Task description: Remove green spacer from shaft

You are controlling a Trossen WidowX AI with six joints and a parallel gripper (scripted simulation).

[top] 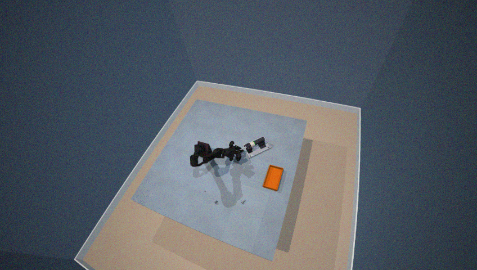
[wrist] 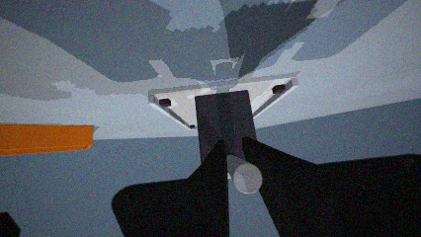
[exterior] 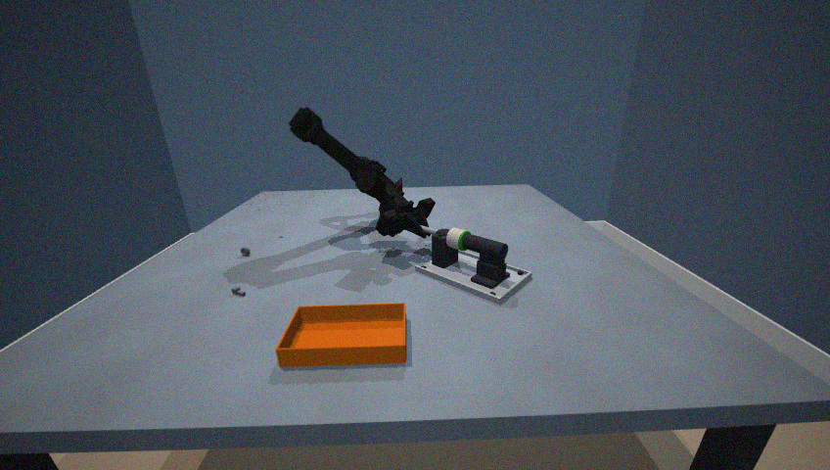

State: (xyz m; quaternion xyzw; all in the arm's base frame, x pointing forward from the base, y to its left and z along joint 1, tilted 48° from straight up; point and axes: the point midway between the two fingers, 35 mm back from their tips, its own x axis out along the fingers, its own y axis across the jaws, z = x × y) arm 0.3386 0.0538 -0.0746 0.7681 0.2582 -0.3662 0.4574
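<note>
Now: the grey shaft 3 cm to the left of my gripper tip, 3 cm ahead of it and 2 cm above it. Also, from my gripper tip: orange tray 33 cm ahead, 15 cm to the right, 5 cm below; white spacer 7 cm to the left, 6 cm ahead, 2 cm above; green spacer 8 cm to the left, 8 cm ahead, 2 cm above.
</note>
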